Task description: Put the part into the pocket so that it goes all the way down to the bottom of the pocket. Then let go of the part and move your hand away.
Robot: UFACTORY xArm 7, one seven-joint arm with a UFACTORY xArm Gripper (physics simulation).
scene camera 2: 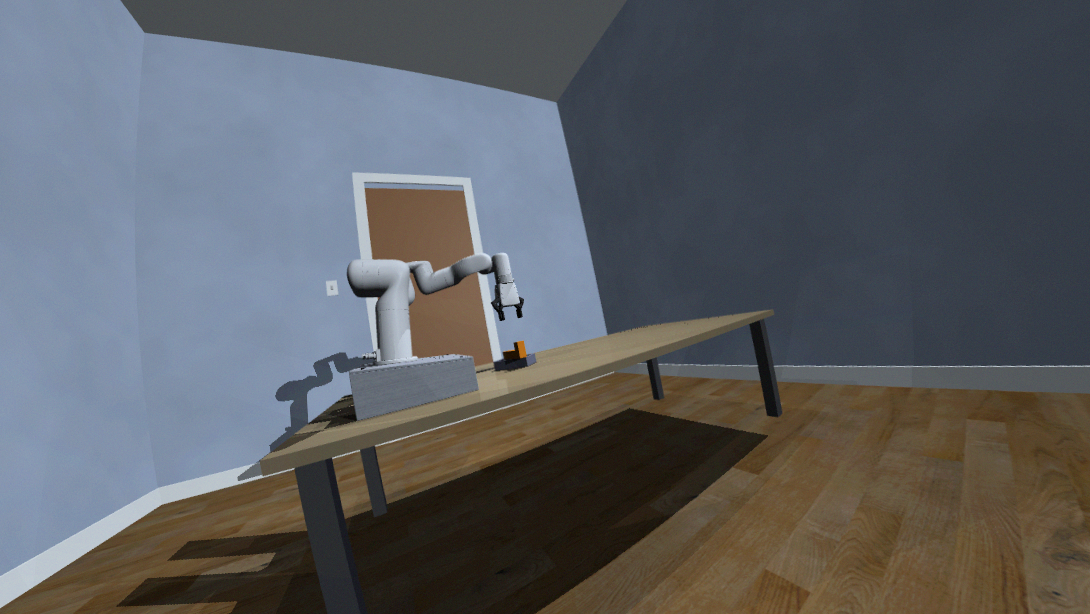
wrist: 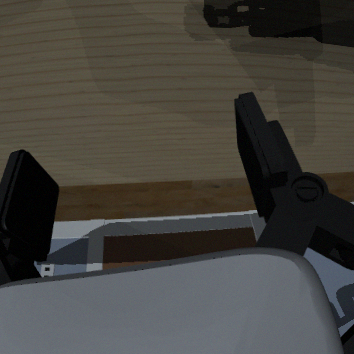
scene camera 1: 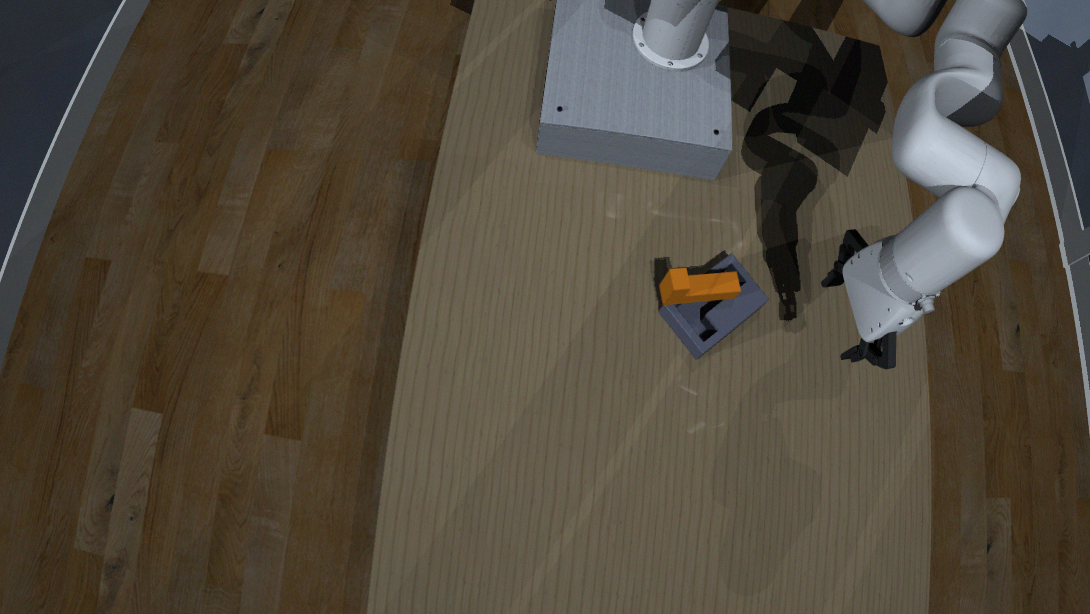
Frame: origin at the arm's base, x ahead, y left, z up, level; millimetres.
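Where they show: gripper, between the fingertips: [scene camera 2: 511, 319] [wrist: 132, 144] [scene camera 1: 840, 319]; arm's base, origin of its link: [scene camera 2: 395, 362] [scene camera 1: 670, 40].
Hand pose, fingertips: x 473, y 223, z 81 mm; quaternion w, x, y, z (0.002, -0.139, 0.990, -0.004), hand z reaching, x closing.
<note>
Each offset is from my fingertips to the top centre of the thing. Level surfaces: height alone.
The orange L-shaped part @(dx -71, dy -152, dz -95 mm) [scene camera 1: 713, 286] [scene camera 2: 520, 350] lies across the top of the grey-blue pocket block @(dx -62, dy -119, dz -155 mm) [scene camera 1: 741, 310] [scene camera 2: 512, 365], turned askew to it. Its raised end is over the block's left corner in scene camera 1, and some of the pocket opening shows uncovered beside it. The part does not sit down in the pocket. My gripper [scene camera 1: 839, 318] [scene camera 2: 511, 315] [wrist: 132, 144] is wide open and empty, high above the table and to the right of the block in scene camera 1. Neither part nor block shows in the wrist view.
The block stands on the wooden table @(dz -191 mm) [scene camera 1: 533, 381] [scene camera 2: 648, 347] [wrist: 125, 90]. The grey robot pedestal [scene camera 1: 633, 102] [scene camera 2: 415, 387] stands behind it in scene camera 1. The table's right edge runs below the arm. The arm's shadow falls between block and gripper.
</note>
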